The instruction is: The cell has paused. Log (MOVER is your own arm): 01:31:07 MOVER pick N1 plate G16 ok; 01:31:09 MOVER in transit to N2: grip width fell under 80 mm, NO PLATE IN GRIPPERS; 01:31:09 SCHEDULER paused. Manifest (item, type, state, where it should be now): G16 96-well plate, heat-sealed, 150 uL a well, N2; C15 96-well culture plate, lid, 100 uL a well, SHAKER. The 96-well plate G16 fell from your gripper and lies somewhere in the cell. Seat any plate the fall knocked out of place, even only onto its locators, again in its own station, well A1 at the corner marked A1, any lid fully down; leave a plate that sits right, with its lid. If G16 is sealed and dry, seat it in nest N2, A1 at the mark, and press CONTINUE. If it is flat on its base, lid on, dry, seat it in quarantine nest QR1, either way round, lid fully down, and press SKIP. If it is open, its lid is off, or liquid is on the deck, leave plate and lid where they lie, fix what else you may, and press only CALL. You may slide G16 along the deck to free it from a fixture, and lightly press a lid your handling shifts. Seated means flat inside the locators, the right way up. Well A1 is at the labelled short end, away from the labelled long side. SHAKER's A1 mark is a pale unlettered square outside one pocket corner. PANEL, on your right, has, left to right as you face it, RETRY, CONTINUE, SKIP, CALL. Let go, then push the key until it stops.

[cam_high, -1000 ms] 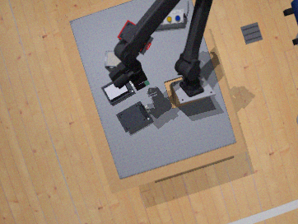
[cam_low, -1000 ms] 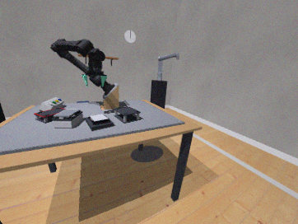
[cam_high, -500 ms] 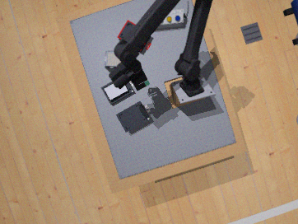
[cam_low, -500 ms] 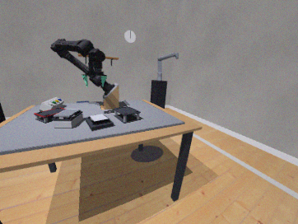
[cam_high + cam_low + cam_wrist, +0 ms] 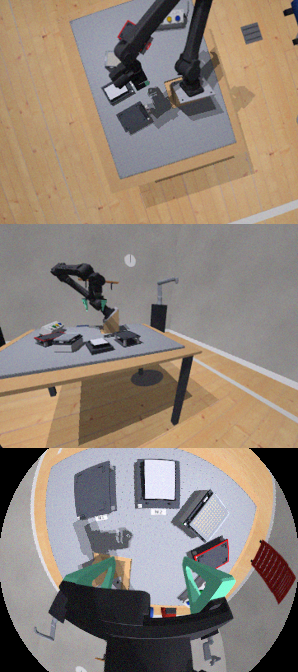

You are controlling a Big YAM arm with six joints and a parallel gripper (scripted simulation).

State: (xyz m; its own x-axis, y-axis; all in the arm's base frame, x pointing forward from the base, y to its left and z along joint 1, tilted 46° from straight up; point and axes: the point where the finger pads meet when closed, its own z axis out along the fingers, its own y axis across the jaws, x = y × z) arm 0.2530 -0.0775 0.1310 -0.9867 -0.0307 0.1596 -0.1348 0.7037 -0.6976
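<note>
Right now my hand is 18 cm above the plate G16, 15 cm short of it and 1 cm to the left of it. Round my hand: red-framed nest 27 cm to the right, 18 cm below, 7 cm behind; lidded plate 17 cm to the right, 15 cm below, 7 cm ahead.
</note>
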